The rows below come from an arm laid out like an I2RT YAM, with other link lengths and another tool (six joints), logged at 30 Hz.
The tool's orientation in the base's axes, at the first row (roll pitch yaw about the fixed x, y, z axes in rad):
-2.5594, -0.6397, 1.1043
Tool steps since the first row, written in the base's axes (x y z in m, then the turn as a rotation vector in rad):
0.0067, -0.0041, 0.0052, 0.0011, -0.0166, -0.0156
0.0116, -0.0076, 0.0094, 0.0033, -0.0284, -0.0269
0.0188, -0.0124, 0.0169, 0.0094, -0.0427, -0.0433
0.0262, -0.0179, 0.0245, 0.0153, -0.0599, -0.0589
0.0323, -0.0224, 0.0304, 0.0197, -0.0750, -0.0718
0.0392, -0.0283, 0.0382, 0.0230, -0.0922, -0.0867
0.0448, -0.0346, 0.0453, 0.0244, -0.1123, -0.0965
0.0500, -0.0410, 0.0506, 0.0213, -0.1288, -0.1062
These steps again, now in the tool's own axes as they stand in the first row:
0.0026, 0.0040, -0.0081, -0.0208, 0.0092, -0.0013
0.0044, 0.0068, -0.0147, -0.0352, 0.0172, -0.0025
0.0080, 0.0104, -0.0249, -0.0531, 0.0310, -0.0031
0.0113, 0.0141, -0.0358, -0.0726, 0.0446, -0.0061
0.0138, 0.0173, -0.0445, -0.0895, 0.0555, -0.0091
0.0167, 0.0205, -0.0557, -0.1095, 0.0664, -0.0119
0.0184, 0.0229, -0.0663, -0.1293, 0.0736, -0.0196
0.0189, 0.0257, -0.0756, -0.1480, 0.0765, -0.0237

